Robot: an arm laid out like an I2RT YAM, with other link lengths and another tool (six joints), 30 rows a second.
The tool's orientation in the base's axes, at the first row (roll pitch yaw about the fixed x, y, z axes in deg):
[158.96 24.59 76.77]
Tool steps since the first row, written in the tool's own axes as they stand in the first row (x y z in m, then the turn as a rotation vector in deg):
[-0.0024 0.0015 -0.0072 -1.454 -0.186 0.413]
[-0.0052 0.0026 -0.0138 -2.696 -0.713 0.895]
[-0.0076 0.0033 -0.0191 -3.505 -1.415 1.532]
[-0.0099 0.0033 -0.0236 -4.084 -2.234 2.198]
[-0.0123 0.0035 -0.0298 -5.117 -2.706 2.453]
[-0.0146 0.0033 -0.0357 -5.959 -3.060 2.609]
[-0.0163 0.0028 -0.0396 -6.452 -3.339 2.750]
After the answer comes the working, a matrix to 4 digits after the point.
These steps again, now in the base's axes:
[-0.0010 0.0011 0.0076 -0.370 -1.464 0.194]
[-0.0022 0.0016 0.0147 -1.000 -2.750 0.130]
[-0.0034 0.0018 0.0204 -1.664 -3.711 -0.304]
[-0.0051 0.0019 0.0252 -2.383 -4.474 -0.895]
[-0.0070 0.0026 0.0316 -2.977 -5.474 -0.836]
[-0.0092 0.0033 0.0375 -3.445 -6.267 -0.734]
[-0.0111 0.0036 0.0413 -3.774 -6.749 -0.739]

The tool's axes in the first row as the columns of a matrix, in the base's axes (rounded; the answer above uses it unrounded):
[0.2081 0.9427 0.2606]
[0.8852 -0.0682 -0.4602]
[-0.4161 0.3265 -0.8487]

